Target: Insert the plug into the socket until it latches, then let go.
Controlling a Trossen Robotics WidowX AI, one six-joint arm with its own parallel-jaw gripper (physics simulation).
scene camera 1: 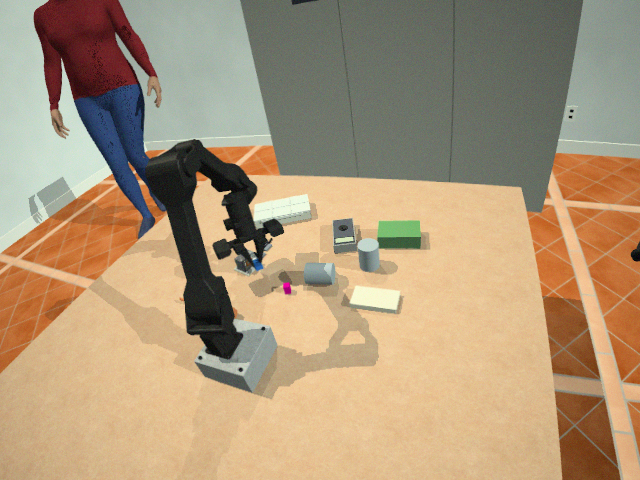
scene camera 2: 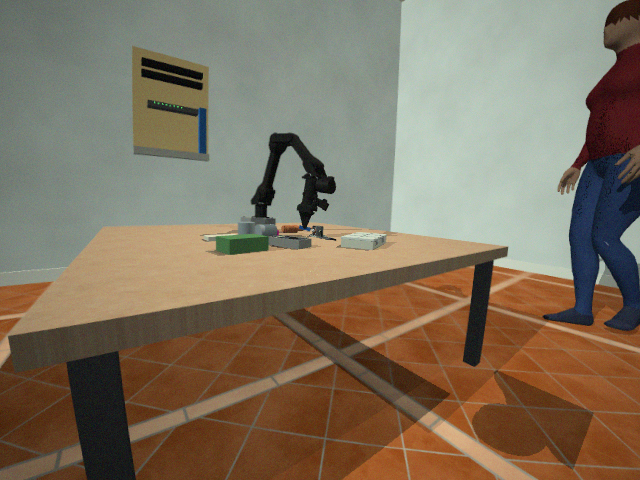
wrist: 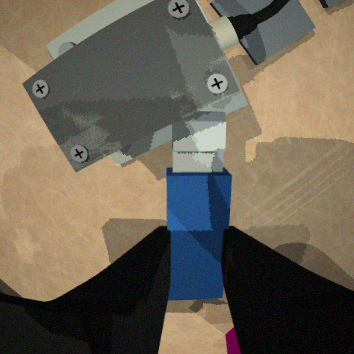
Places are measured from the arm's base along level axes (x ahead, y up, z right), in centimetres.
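Where they show: gripper, fingertip midpoint: (scene camera 1: 257,264) (scene camera 2: 304,228) (wrist: 195,237); arm's base, link origin: (scene camera 1: 224,343) (scene camera 2: 260,217).
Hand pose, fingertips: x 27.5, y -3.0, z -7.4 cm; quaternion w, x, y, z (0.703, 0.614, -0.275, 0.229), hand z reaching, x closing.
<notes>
Each offset is from my fingertips to the top centre of the thing.
My gripper (scene camera 1: 258,265) (scene camera 2: 305,227) (wrist: 195,237) is shut on the blue plug {dx +0.7, dy +1.1, dz -0.8 cm} (scene camera 1: 256,264) (wrist: 197,200), holding it by its sides, pale connector end pointing away from the fingers. The socket housing {dx +2.5, dy +1.0, dz -5.2 cm} (scene camera 1: 241,262) (scene camera 2: 317,230) (wrist: 125,85) is a dark grey box with screws on a pale base plate, a black cable leaving it. In the wrist view the pale connector end meets the box's near long edge near its right corner. The box is turned at an angle to the plug. The socket opening is hidden, and I cannot tell whether plug and box touch.
A magenta cube {dx -4.7, dy -0.9, dz +10.9 cm} (scene camera 1: 286,288) (wrist: 233,342), a lying grey cylinder {dx +0.8, dy +2.0, dz +18.1 cm} (scene camera 1: 318,273), an upright cylinder {dx +9.2, dy +3.5, dz +29.0 cm} (scene camera 1: 368,255), a cream block {dx -3.3, dy -2.0, dz +33.5 cm} (scene camera 1: 374,299), a grey device {dx +19.5, dy -0.5, dz +18.8 cm} (scene camera 1: 343,236), a green block {dx +21.3, dy +0.5, dz +34.9 cm} (scene camera 1: 399,234) and a white box {dx +29.0, dy +0.0, dz -6.2 cm} (scene camera 1: 282,209) are on the table. A person (scene camera 1: 95,56) stands beyond it.
</notes>
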